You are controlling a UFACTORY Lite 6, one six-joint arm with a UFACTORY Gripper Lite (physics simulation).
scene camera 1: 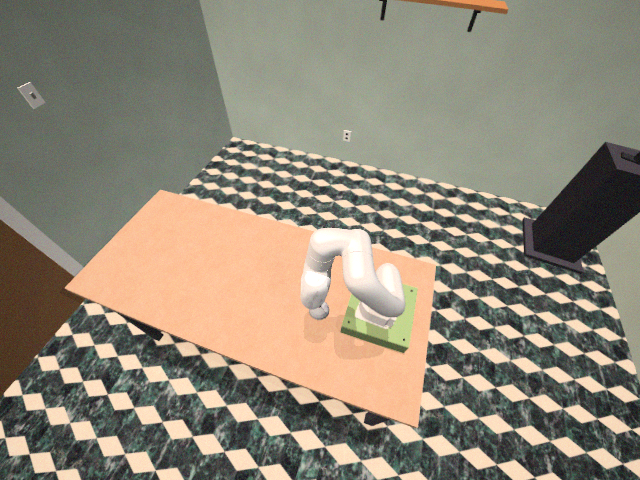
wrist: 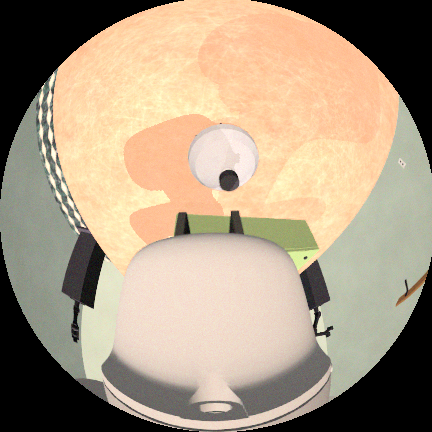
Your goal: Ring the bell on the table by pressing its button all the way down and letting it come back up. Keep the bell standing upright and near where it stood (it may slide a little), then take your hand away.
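Frame: origin at the arm's base, x ahead, y left, z up, level; metres.
Seen in the pictures: hand at its tool point: (wrist: 209,236).
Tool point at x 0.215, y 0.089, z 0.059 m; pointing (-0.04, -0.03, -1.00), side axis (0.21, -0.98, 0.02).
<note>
A point is followed by its place in that frame.
The bell (wrist: 220,150) {z -0.034, x 0.225, y 0.077 m} is a pale silver dome standing upright on the table (scene camera 1: 217,289) {z -0.074, x 0.645, y 0.155 m} (wrist: 125,75) {z -0.074, x 0.303, y 0.201 m} in the wrist view. Its round black button (wrist: 229,180) {z -0.008, x 0.208, y 0.067 m} is raised on top and uncovered. My gripper (wrist: 209,220) {z 0.060, x 0.215, y 0.089 m} is open, its two dark fingers apart with nothing between them. In the wrist view the fingertips show below the button, apart from it, with the button nearer the right finger's line. In the scene view the arm hides the fingers, and I cannot clearly make out the bell there.
The green base plate (scene camera 1: 408,315) {z 0.001, x -0.128, y -0.021 m} (wrist: 280,232) {z -0.039, x 0.107, y -0.057 m} under the arm stands close to the hand. A tall dark cabinet (scene camera 1: 578,206) stands on the floor at the right. A wooden shelf (scene camera 1: 454,4) is on the back wall.
</note>
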